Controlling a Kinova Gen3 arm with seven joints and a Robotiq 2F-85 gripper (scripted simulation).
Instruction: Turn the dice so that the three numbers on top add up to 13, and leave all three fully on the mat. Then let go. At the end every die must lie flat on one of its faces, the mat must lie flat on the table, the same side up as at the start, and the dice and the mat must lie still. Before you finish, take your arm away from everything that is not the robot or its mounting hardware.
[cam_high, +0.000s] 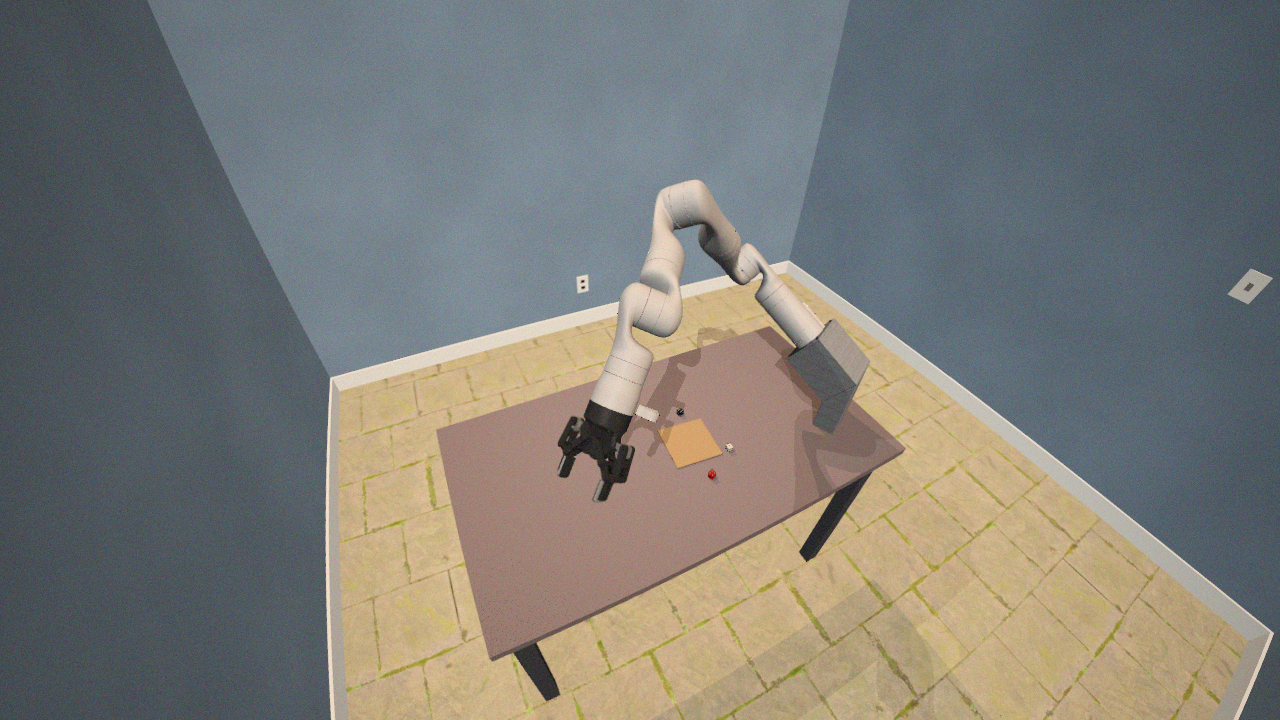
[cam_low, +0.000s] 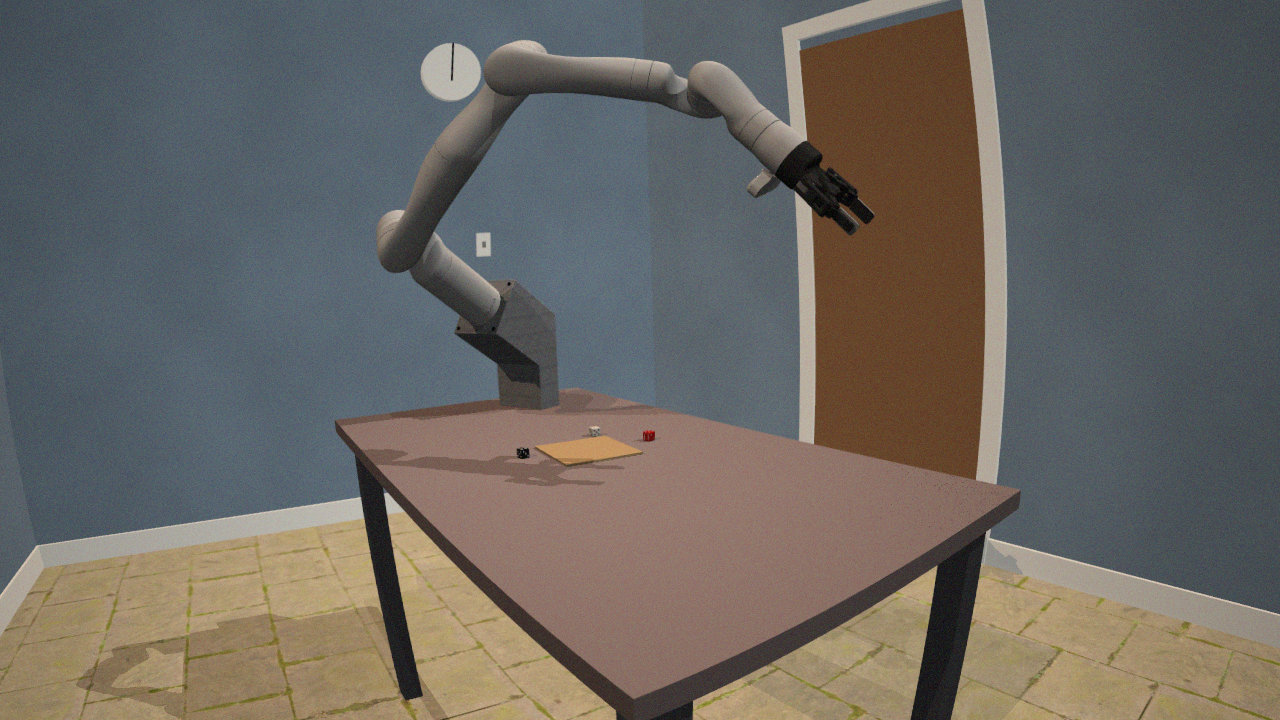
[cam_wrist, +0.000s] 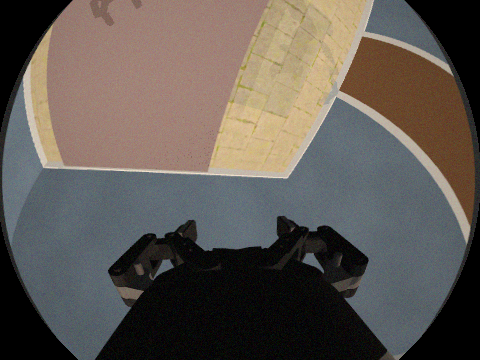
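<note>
Now: the tan mat 450 mm behind my hand, 370 mm below it and 120 mm to the right of it. Also, from my hand: red die 410 mm behind, 360 mm below.
</note>
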